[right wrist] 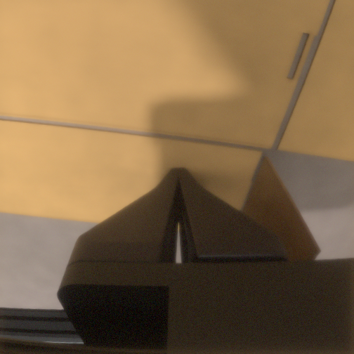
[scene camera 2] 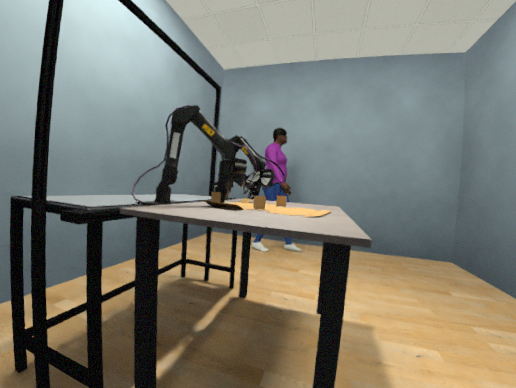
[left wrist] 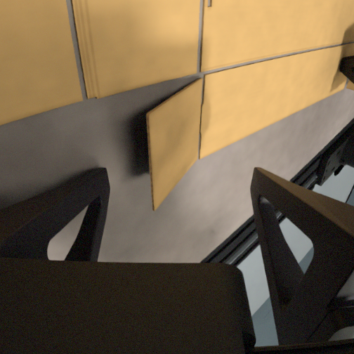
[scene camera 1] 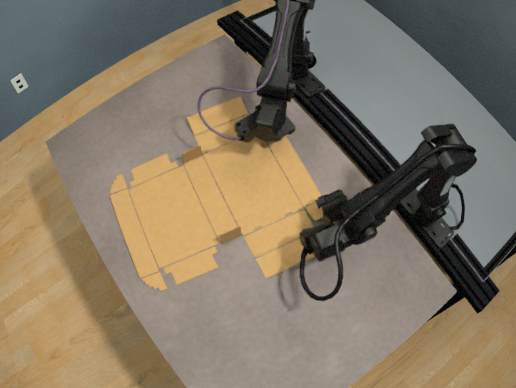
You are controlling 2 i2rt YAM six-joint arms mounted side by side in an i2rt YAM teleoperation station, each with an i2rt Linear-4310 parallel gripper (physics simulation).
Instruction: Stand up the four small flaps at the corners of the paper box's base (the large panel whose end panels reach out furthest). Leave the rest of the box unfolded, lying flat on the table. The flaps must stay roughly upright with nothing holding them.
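Frame: origin at the left arm's base, x ahead, y left, z up, level; millimetres.
Seen in the pictures: left gripper, fingertip midpoint: (scene camera 2: 246, 197) (scene camera 1: 325, 210); left arm's base at its link origin: (scene camera 1: 425, 216); right arm's base at its link origin: (scene camera 2: 162, 203) (scene camera 1: 297, 73).
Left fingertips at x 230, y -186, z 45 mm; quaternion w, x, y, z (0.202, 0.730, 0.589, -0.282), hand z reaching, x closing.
Observation:
Offsets run from my left fingertips to a thing's middle. "spot": to the spot under its first point. Level surfaces: height alone.
The tan paper box lies flat, with its base @(spot: 85 mm ahead, 170 mm right, 28 mm down) (scene camera 1: 255, 185) (right wrist: 90, 60) in the middle. Two corner flaps stand roughly upright on its far side, one flap @(spot: 167 mm ahead, 331 mm right, 2 mm up) (scene camera 1: 192, 154) and another flap (scene camera 1: 229, 235). The corner flap by my left gripper (left wrist: 175, 145) is raised and tilted, its shadow on the table. My left gripper (left wrist: 179, 177) is open, with its fingers short of this flap and nothing between them. The fourth corner flap (right wrist: 280, 210) (scene camera 2: 216, 197) is raised beside my right gripper (right wrist: 179, 172). My right gripper is shut and empty; its fingertips show over the narrow side panel, and a finger covers part of the flap.
The lid panel @(spot: 313 mm ahead, 241 mm right, 28 mm down) (scene camera 1: 167, 215) and its tabs lie flat toward the left of scene camera 1. The grey table @(29 mm down) (scene camera 1: 310, 330) surrounds the box. The black rail (scene camera 1: 360, 145) runs behind the box at the arm bases. A person (scene camera 2: 276, 160) stands beyond the table.

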